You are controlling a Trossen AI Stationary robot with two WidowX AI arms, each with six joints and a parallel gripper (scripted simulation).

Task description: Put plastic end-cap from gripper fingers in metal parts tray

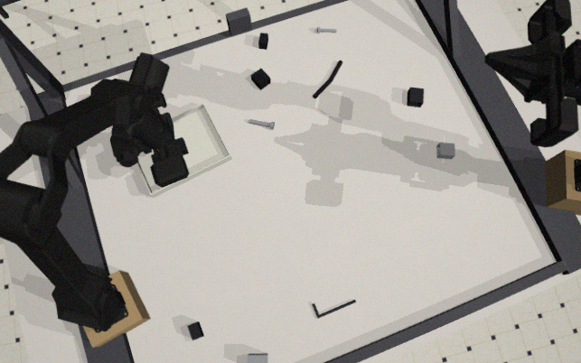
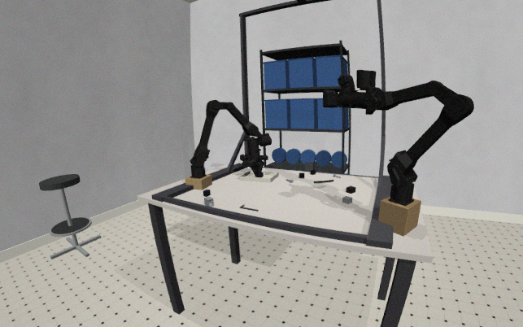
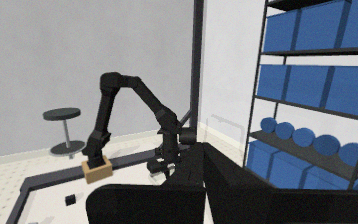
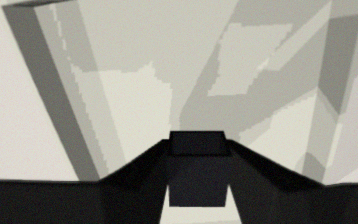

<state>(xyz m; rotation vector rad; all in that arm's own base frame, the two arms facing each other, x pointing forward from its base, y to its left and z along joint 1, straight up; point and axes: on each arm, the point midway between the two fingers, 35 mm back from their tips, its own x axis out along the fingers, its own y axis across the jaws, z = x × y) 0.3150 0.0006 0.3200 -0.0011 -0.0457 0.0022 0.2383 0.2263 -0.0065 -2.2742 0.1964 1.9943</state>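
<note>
The pale metal parts tray is 4 cm below my right hand and 1 cm to the left of it.
</note>
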